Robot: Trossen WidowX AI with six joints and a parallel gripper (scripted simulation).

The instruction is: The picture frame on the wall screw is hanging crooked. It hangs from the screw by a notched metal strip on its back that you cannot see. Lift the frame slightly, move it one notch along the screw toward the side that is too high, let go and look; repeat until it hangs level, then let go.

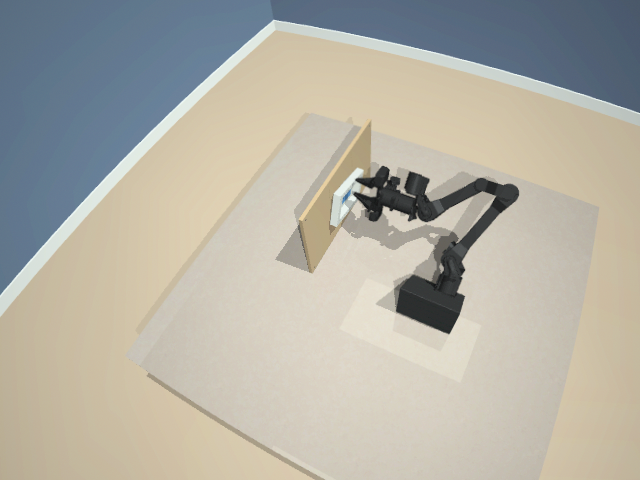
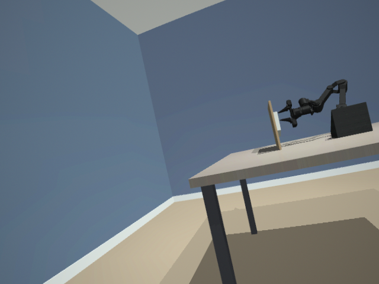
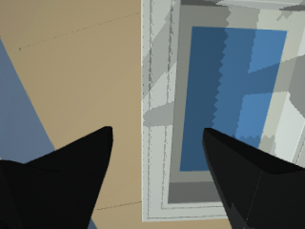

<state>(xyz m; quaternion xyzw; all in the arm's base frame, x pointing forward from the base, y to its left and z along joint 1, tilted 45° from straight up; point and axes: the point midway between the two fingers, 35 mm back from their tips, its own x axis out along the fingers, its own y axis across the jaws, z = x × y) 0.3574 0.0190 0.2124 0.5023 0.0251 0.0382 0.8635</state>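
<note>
My gripper tip is now 30 mm short of the picture frame, 10 mm to the right of it and 50 mm above it. From my gripper tip the other things lie so: board 40 mm ahead, 10 mm to the left, 60 mm below.
</note>
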